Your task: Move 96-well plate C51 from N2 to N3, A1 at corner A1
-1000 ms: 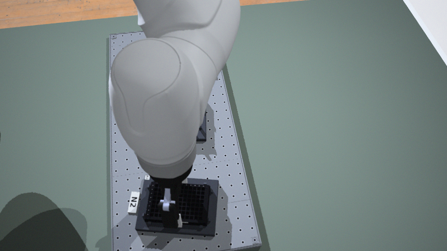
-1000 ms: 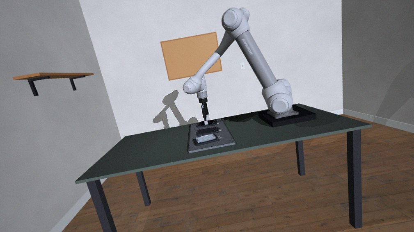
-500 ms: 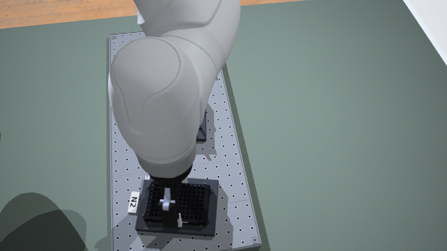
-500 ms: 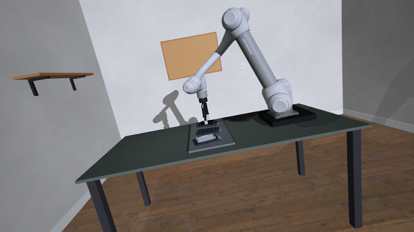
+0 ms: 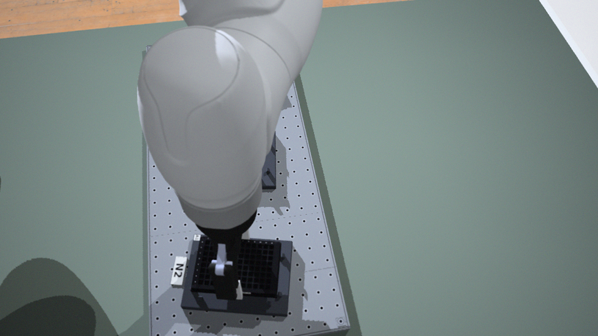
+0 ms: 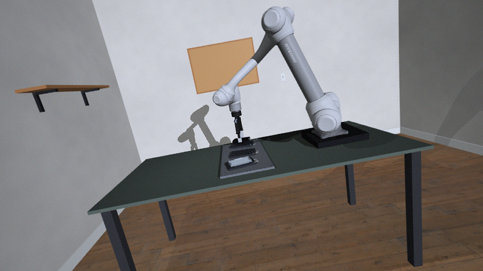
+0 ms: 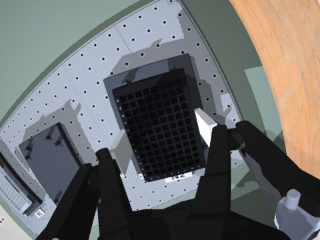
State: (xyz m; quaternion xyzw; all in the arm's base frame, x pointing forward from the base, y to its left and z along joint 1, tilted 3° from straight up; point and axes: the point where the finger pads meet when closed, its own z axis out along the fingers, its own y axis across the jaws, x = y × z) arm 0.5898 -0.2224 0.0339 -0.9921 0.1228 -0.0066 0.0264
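My hand is 10 mm short of the landing nest N3, 220 mm to the right of it and 60 mm above it. From my hand the other things lie so: plate nest N2: 60 mm below; N2 label: 90 mm behind, 20 mm to the left, 70 mm below; black 96-well plate C51: 20 mm below.
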